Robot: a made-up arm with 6 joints. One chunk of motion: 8 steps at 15 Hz.
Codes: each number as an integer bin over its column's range. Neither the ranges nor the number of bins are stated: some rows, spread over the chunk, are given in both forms.
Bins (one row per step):
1: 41 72 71 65 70 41
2: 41 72 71 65 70 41
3: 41 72 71 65 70 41
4: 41 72 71 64 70 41
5: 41 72 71 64 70 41
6: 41 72 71 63 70 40
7: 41 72 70 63 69 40
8: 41 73 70 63 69 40
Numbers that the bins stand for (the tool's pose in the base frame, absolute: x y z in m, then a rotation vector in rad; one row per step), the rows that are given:
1: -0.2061 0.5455 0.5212 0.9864 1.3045 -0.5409
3: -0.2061 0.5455 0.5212 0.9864 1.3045 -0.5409
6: -0.2061 0.5455 0.5212 0.8591 1.3045 -0.6045
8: -0.2061 0.5697 0.4970 0.8591 1.2409 -0.6045
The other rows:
2: -0.2061 0.5455 0.5212 0.9864 1.3045 -0.5409
4: -0.2061 0.5455 0.5212 0.9227 1.3045 -0.5409
5: -0.2061 0.5455 0.5212 0.9227 1.3045 -0.5409
7: -0.2061 0.5455 0.4970 0.8591 1.2409 -0.6045

